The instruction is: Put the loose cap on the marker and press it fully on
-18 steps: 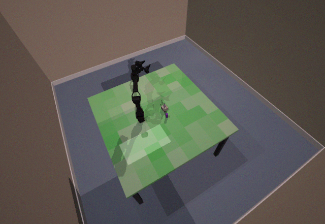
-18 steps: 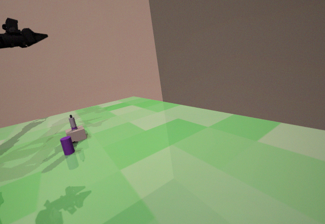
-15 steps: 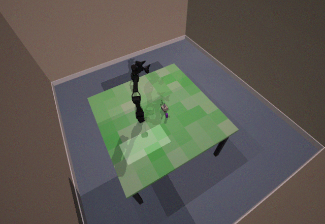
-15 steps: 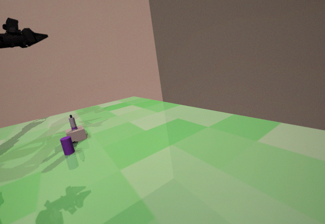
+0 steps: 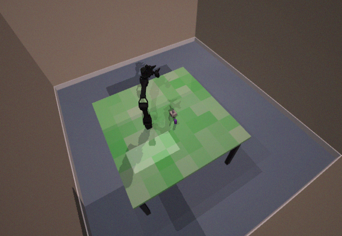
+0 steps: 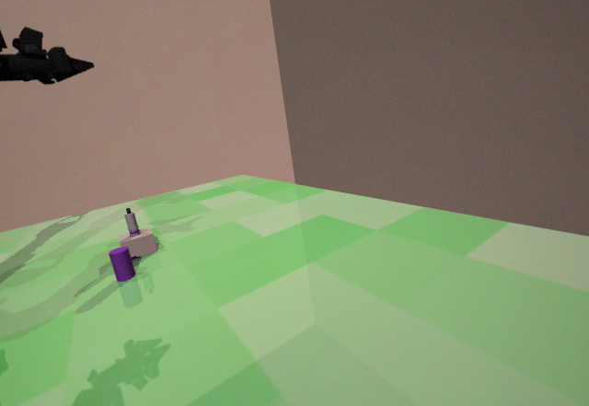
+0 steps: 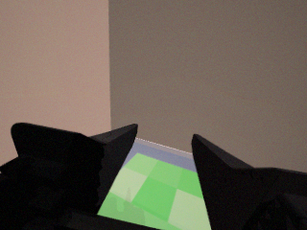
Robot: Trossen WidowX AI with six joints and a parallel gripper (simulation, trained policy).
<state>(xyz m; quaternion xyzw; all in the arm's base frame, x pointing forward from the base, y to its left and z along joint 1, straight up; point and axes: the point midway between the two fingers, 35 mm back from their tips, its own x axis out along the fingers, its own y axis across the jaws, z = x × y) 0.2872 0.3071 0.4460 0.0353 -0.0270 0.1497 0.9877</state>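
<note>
The purple cap lies 50 mm behind my gripper tip, 430 mm to the right of it and 420 mm below it. Round my gripper tip: holder block 10 mm behind, 320 mm to the right, 430 mm below.
</note>
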